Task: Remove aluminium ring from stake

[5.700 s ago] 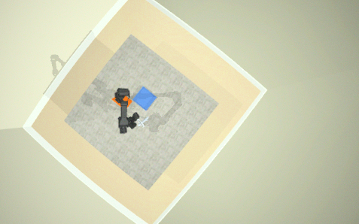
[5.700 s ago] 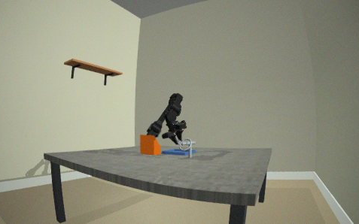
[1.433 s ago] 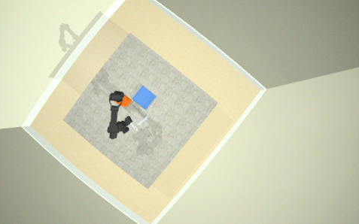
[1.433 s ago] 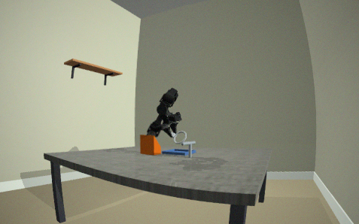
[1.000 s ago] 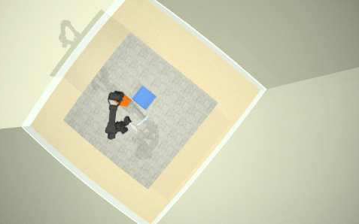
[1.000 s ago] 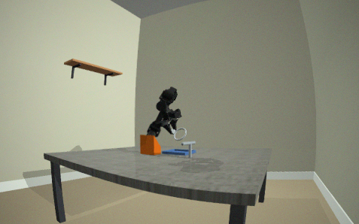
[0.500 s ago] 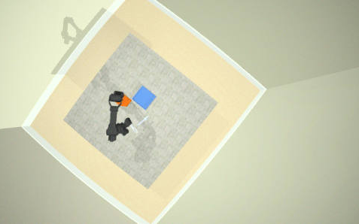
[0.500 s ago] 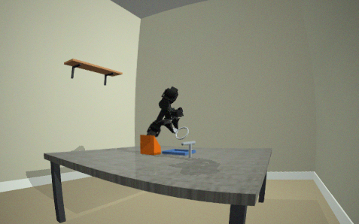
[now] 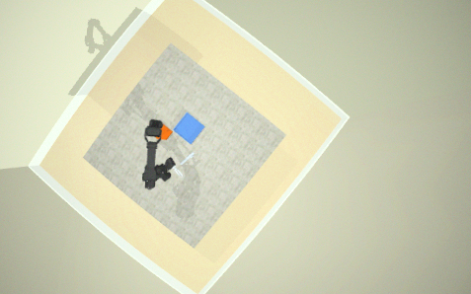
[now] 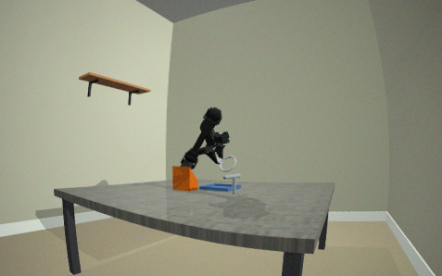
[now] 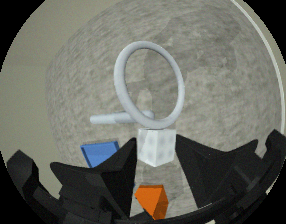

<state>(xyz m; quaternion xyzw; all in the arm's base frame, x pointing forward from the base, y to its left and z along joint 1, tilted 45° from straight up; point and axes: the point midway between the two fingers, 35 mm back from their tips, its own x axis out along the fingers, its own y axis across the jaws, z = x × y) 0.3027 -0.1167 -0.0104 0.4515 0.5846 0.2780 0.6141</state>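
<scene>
The blue tray lies 260 mm to the left of my gripper tip, 170 mm below it and 150 mm behind it. From my gripper tip the other things lie so: aluminium ring 50 mm ahead, 10 mm to the right.
</scene>
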